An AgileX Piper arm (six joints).
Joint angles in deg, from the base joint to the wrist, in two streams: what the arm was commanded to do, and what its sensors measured. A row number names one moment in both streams.
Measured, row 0:
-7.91 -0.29 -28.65 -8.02 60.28 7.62
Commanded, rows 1 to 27:
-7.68 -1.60 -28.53 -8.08 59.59 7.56
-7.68 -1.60 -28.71 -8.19 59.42 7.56
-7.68 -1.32 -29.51 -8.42 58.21 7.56
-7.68 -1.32 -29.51 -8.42 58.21 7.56
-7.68 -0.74 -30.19 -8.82 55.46 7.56
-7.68 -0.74 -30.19 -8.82 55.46 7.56
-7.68 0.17 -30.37 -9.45 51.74 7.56
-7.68 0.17 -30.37 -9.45 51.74 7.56
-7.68 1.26 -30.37 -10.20 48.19 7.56
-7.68 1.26 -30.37 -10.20 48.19 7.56
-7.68 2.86 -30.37 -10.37 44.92 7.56
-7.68 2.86 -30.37 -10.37 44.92 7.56
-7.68 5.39 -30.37 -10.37 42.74 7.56
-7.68 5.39 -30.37 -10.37 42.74 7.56
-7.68 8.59 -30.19 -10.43 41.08 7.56
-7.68 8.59 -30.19 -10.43 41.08 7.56
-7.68 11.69 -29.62 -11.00 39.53 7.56
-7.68 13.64 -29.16 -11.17 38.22 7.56
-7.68 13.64 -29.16 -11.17 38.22 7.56
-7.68 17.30 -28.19 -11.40 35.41 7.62
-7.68 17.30 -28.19 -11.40 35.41 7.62
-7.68 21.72 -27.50 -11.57 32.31 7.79
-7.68 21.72 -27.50 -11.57 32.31 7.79
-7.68 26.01 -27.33 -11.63 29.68 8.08
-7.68 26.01 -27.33 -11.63 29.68 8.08
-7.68 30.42 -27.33 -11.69 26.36 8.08
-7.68 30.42 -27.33 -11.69 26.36 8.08
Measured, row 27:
-7.91 24.98 -27.56 -11.17 31.68 7.85
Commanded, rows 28 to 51:
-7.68 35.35 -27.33 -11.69 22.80 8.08
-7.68 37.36 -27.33 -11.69 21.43 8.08
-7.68 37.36 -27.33 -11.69 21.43 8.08
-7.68 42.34 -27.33 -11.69 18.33 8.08
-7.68 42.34 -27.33 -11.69 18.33 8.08
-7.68 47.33 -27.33 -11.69 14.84 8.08
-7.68 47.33 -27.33 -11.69 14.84 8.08
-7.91 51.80 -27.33 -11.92 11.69 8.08
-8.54 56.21 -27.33 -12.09 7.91 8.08
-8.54 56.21 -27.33 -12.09 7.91 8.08
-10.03 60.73 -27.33 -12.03 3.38 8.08
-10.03 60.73 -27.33 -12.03 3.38 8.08
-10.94 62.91 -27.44 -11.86 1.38 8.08
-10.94 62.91 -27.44 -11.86 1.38 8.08
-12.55 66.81 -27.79 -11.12 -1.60 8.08
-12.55 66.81 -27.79 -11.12 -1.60 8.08
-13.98 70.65 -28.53 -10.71 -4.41 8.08
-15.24 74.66 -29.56 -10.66 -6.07 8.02
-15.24 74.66 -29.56 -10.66 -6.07 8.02
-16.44 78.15 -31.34 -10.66 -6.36 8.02
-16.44 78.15 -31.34 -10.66 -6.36 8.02
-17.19 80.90 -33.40 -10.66 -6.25 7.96
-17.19 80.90 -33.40 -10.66 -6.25 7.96
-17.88 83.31 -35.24 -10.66 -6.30 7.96
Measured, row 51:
-16.79 80.33 -32.43 -10.66 -4.98 8.02
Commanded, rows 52 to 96:
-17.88 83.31 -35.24 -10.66 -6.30 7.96
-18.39 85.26 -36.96 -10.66 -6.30 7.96
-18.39 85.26 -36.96 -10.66 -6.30 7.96
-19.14 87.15 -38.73 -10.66 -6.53 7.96
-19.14 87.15 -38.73 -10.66 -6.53 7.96
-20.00 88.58 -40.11 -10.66 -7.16 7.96
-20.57 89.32 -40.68 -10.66 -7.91 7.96
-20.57 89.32 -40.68 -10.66 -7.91 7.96
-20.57 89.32 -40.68 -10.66 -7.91 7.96
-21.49 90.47 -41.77 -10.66 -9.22 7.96
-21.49 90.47 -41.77 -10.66 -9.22 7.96
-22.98 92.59 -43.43 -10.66 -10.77 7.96
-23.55 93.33 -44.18 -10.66 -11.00 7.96
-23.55 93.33 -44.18 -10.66 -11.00 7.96
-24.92 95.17 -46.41 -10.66 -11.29 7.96
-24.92 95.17 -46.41 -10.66 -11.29 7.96
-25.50 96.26 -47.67 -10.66 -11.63 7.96
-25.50 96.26 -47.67 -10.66 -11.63 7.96
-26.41 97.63 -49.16 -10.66 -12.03 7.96
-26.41 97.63 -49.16 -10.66 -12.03 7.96
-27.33 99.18 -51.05 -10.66 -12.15 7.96
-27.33 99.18 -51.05 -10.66 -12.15 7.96
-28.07 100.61 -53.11 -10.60 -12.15 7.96
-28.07 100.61 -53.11 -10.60 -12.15 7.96
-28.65 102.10 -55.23 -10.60 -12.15 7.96
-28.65 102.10 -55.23 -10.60 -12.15 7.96
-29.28 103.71 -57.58 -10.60 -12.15 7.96
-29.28 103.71 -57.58 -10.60 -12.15 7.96
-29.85 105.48 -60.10 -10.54 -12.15 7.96
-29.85 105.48 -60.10 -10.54 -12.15 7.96
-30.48 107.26 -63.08 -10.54 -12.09 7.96
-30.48 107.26 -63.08 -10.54 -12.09 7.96
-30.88 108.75 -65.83 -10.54 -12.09 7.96
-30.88 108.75 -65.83 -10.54 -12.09 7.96
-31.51 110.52 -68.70 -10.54 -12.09 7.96
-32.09 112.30 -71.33 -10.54 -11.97 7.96
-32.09 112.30 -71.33 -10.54 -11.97 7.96
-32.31 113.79 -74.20 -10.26 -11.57 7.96
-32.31 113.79 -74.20 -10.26 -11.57 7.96
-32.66 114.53 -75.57 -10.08 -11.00 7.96
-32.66 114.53 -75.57 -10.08 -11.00 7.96
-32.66 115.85 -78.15 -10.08 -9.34 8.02
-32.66 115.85 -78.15 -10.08 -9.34 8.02
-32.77 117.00 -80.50 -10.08 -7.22 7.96
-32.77 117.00 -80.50 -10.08 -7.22 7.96
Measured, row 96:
-34.43 115.62 -75.97 -9.97 0.80 8.08
